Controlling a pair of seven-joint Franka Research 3 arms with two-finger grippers.
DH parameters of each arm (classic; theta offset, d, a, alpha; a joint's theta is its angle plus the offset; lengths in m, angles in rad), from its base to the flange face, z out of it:
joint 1: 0 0.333 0 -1.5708
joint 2: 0 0 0 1.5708
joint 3: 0 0.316 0.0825 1.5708
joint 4: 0 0 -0.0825 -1.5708
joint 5: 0 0.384 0 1.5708
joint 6: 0 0 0.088 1.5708
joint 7: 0 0.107 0 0
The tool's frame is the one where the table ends.
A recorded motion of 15 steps. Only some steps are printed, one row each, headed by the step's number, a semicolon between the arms.
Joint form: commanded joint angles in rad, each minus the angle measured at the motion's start. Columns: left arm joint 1, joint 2, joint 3, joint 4, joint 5, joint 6, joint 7; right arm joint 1, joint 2, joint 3, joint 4, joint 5, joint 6, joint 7.
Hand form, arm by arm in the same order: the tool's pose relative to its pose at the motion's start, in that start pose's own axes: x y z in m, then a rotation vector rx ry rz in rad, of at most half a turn. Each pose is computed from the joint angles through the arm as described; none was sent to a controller.
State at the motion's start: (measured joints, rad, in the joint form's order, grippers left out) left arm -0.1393 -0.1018 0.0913 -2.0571 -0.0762 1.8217 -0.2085; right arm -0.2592 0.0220 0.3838 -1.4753 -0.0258 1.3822 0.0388
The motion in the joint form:
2: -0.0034 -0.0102 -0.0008 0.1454 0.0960 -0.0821 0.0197; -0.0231 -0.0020 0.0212 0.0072 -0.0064 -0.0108 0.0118
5: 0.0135 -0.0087 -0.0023 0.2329 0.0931 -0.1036 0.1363; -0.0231 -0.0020 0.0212 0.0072 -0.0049 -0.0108 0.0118
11: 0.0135 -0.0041 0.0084 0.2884 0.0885 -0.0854 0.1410; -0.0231 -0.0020 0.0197 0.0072 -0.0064 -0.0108 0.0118
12: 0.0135 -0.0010 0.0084 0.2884 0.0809 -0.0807 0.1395; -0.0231 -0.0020 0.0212 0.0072 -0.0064 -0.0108 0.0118
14: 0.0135 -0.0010 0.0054 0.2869 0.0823 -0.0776 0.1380; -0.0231 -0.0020 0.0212 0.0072 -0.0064 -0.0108 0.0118
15: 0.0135 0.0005 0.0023 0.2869 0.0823 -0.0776 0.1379; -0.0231 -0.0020 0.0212 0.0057 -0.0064 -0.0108 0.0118
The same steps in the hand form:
2: 0.0021 -0.0005 -0.0678 0.0760 0.0901 0.0483; -0.0022 0.0019 -0.0033 -0.0064 -0.0013 0.0152
5: 0.0045 -0.0050 -0.1081 0.0678 0.1495 0.1502; -0.0022 0.0017 -0.0033 -0.0050 -0.0014 0.0149
11: 0.0084 -0.0077 -0.1351 0.0526 0.2173 0.1459; -0.0022 0.0027 -0.0033 -0.0063 -0.0014 0.0167
12: 0.0096 -0.0067 -0.1340 0.0450 0.2180 0.1439; -0.0022 0.0019 -0.0033 -0.0064 -0.0013 0.0152
14: 0.0096 -0.0052 -0.1335 0.0464 0.2198 0.1456; -0.0022 0.0019 -0.0033 -0.0064 -0.0013 0.0152
15: 0.0097 -0.0034 -0.1326 0.0472 0.2183 0.1485; -0.0021 0.0019 -0.0026 -0.0065 -0.0028 0.0152

